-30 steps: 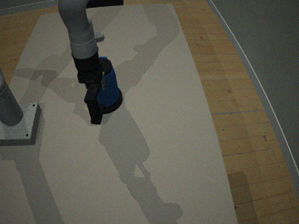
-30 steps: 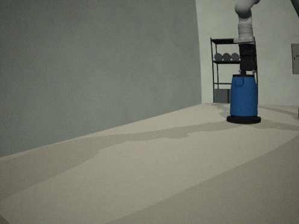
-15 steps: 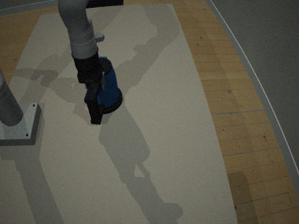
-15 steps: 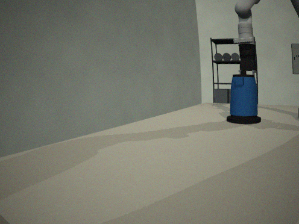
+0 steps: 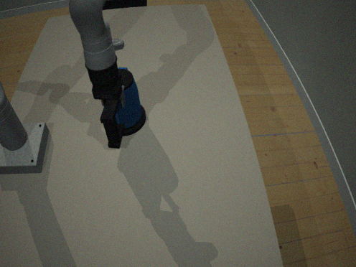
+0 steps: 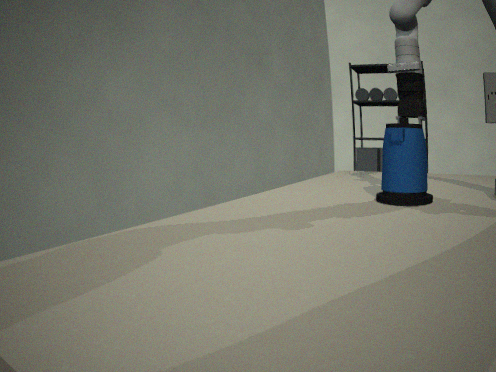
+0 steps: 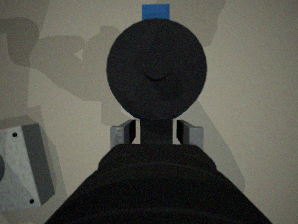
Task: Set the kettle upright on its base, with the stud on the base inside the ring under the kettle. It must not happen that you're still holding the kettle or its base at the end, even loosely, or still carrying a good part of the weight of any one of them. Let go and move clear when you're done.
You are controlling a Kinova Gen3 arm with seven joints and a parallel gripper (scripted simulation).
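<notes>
The blue kettle lies 3 cm to the left of my hand and 5 cm below it. The rest, counted from my hand: base 1 cm ahead, 7 cm to the left, 15 cm below.
</notes>
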